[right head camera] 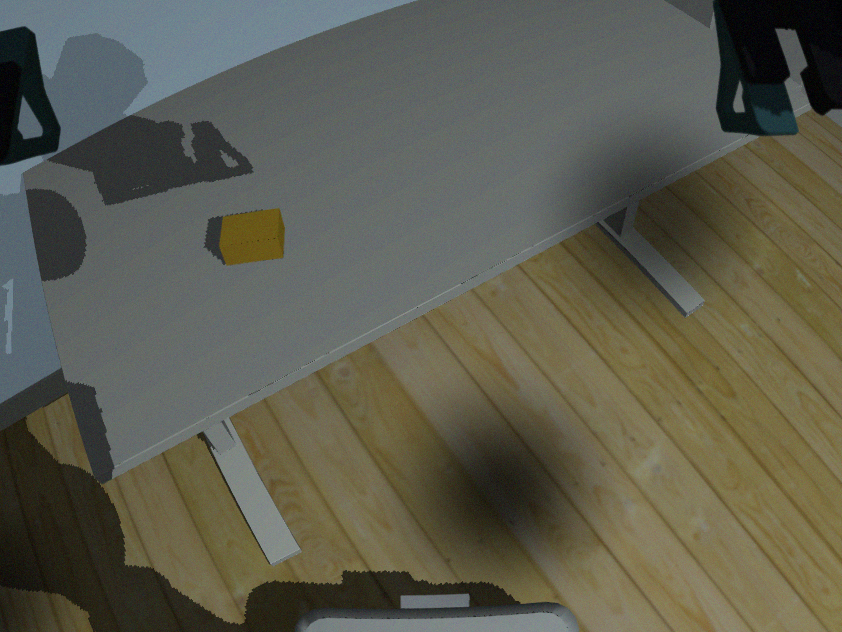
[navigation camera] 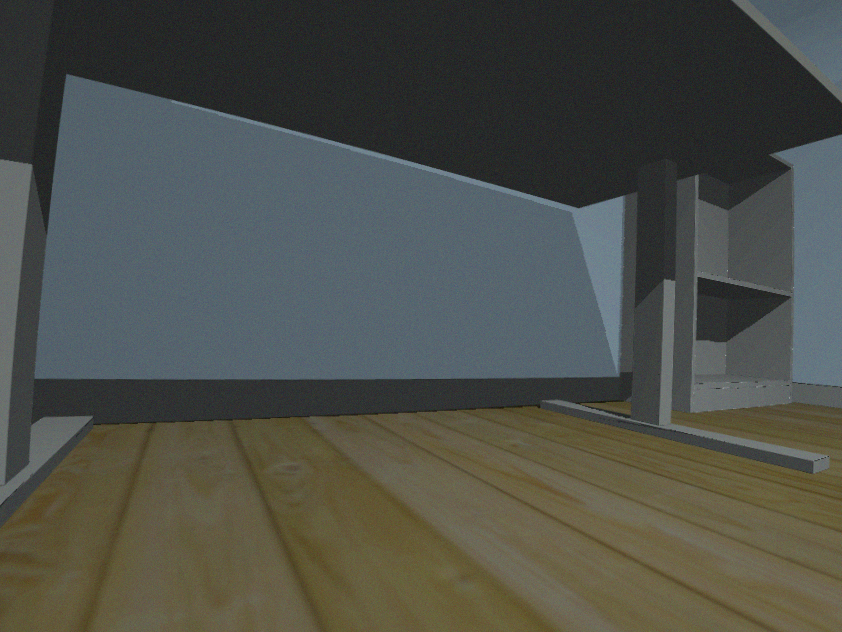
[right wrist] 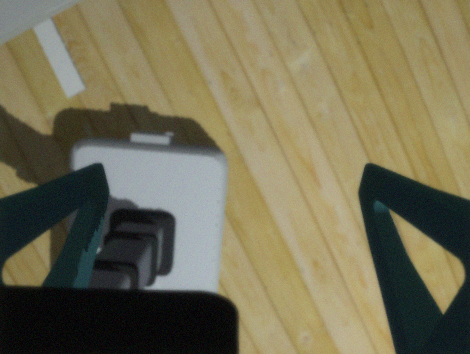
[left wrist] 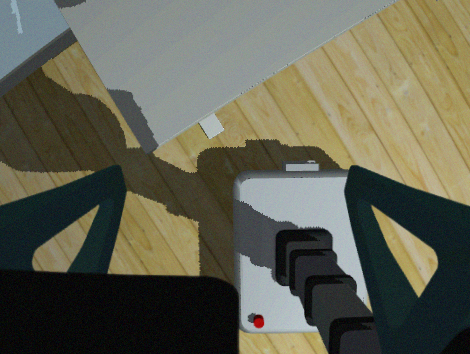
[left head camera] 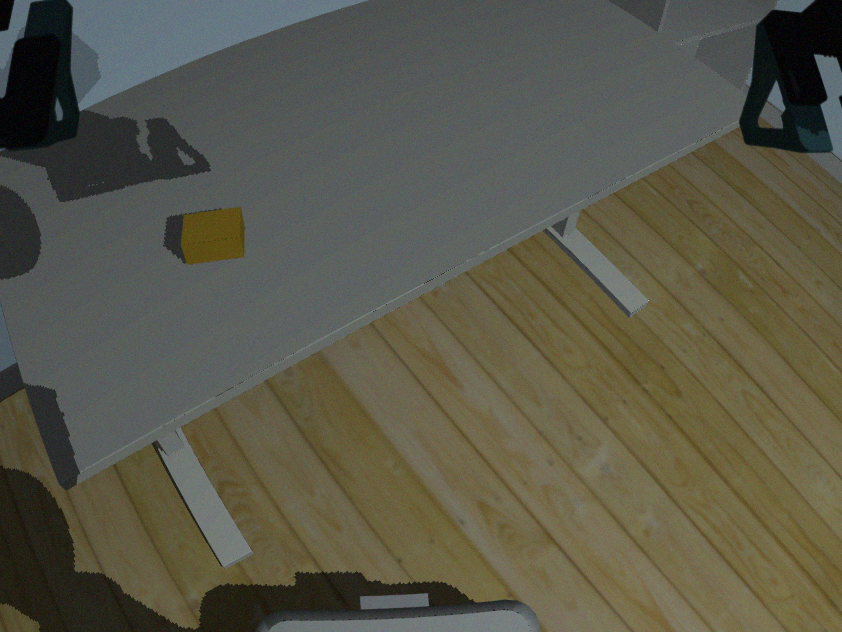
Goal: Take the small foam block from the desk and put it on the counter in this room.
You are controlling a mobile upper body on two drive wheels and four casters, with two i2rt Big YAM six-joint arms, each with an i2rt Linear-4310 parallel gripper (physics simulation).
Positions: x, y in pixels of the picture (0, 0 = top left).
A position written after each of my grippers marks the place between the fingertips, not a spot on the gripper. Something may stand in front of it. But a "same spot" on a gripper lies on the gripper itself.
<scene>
My right gripper shows in the right head camera view, in the right wrist view (233, 177) and in the left head camera view; in the navigation camera view it is out of frame, in the left wrist view it is out of frame. A yellow foam block shows in the right head camera view and in the left head camera view; in the navigation camera view it is out of frame, in the right wrist view it is out of frame, in the left wrist view it is out of frame. The same spot on my right gripper: (right head camera: 750, 51) is (left head camera: 795, 75). One and the same spot on the yellow foam block: (left head camera: 216, 235) is (right head camera: 254, 236).
</scene>
